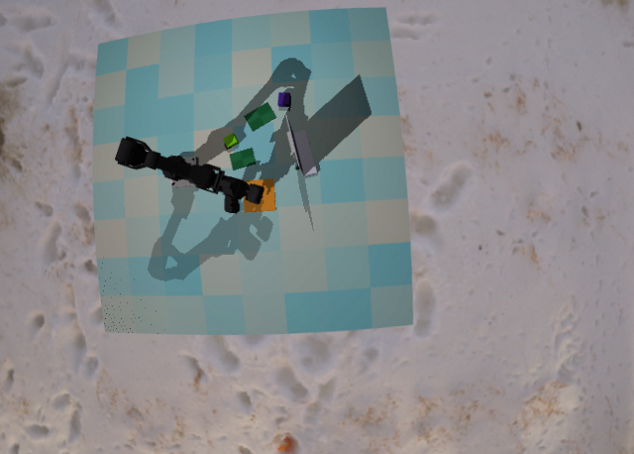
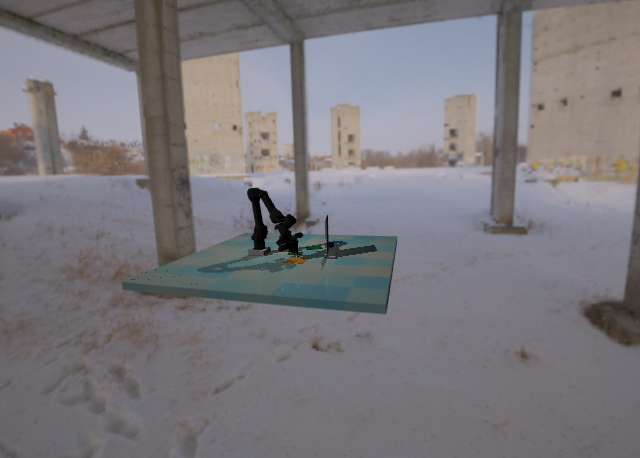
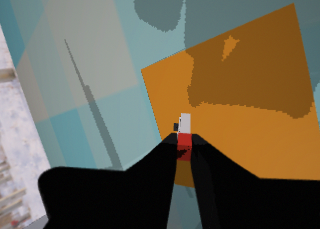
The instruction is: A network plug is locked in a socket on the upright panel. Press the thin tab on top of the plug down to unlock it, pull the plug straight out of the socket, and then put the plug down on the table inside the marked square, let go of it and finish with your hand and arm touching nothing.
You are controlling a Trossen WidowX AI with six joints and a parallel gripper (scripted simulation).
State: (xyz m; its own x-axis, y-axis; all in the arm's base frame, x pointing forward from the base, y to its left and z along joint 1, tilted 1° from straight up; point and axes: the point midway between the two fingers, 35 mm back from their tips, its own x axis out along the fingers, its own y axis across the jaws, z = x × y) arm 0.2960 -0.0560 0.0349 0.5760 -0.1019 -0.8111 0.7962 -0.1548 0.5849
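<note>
The orange marked square is 1 cm behind my gripper tip and 3 cm below it. From my gripper tip the other things lie so: network plug (right at my gripper tip); then upright panel (13 cm ahead, 17 cm to the left, 8 cm above).
</note>
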